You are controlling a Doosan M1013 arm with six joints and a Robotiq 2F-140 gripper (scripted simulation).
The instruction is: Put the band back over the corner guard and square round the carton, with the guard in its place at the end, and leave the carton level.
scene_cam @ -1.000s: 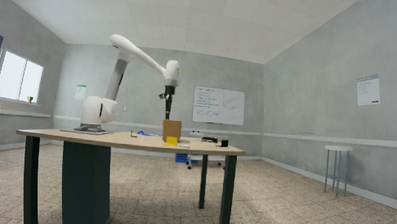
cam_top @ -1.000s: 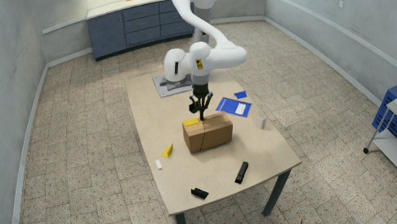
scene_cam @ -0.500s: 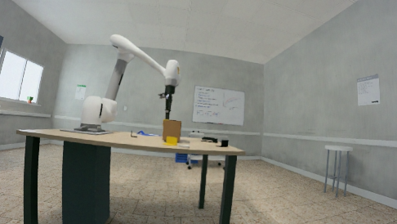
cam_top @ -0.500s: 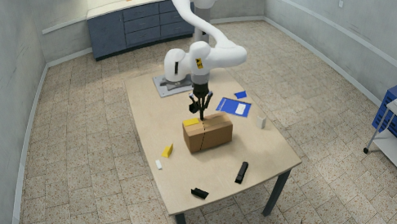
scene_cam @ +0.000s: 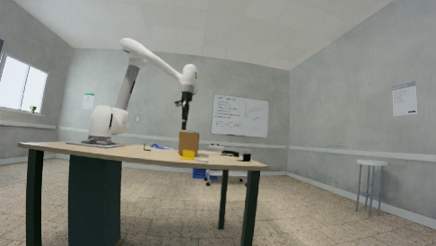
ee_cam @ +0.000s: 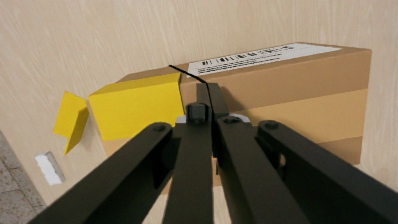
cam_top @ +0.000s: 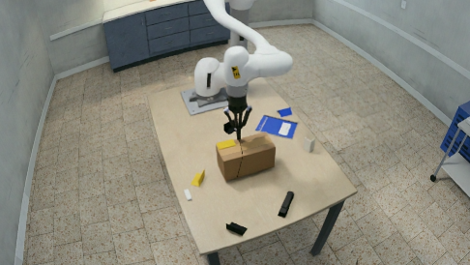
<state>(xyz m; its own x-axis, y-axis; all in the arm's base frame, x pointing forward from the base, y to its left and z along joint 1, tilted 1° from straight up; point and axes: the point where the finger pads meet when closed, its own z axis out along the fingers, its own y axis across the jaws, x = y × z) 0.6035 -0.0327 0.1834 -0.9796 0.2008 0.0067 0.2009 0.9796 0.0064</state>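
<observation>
Now: hand 50 mm short of the brown carton, 20 mm to the right of it and 120 mm above it. Also, from my hand: white block: 120 mm ahead, 300 mm to the right, 190 mm below; blue folder: 170 mm behind, 300 mm to the left, 190 mm below.
</observation>
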